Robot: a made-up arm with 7 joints.
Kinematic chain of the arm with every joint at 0, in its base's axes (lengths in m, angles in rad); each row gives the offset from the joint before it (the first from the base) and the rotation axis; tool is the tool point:
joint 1: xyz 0 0.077 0 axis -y
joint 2: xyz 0 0.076 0 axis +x
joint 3: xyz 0 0 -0.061 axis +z
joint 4: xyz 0 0 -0.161 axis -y
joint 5: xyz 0 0 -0.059 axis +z
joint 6: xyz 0 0 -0.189 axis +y
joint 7: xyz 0 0 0 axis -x
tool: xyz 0 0 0
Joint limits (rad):
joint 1: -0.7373..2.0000
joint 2: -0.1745..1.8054
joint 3: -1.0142..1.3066
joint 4: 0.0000..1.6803
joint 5: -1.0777..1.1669
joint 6: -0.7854..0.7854
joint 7: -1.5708..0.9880
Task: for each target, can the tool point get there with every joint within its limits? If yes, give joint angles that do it. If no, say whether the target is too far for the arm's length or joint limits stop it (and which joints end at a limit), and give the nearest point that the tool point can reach.
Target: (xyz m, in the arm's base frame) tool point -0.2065 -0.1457 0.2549
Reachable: no: joint limits stop it (at a limit: joint 1, joint 2, joint 4) | nearest point 0.0738 -0.0499 0.2283 | short by 0.297 m
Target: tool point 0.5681 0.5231 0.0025
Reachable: no: too far | nearest point 0.3938 0.4095 0.0017 | short by 0.208 m
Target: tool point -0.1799 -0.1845 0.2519
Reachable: no: joint limits stop it (at a limit: joint 1, joint 2, joint 4) | nearest point 0.0773 -0.0624 0.2153 | short by 0.287 m
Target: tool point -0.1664 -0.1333 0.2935
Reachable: no: joint limits stop it (at a limit: joint 1, joint 2, joint 4) | nearest point 0.0712 -0.0385 0.2388 | short by 0.262 m
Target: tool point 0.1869 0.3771 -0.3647
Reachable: yes | joints 0.3822 0.5896 -0.8272 0.2244 0.0727 0.0671 -0.7968
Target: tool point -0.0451 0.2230 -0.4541
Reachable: yes | joints -0.2774 0.2481 -0.4820 0.3775 0.1431 0.3763 0.7226
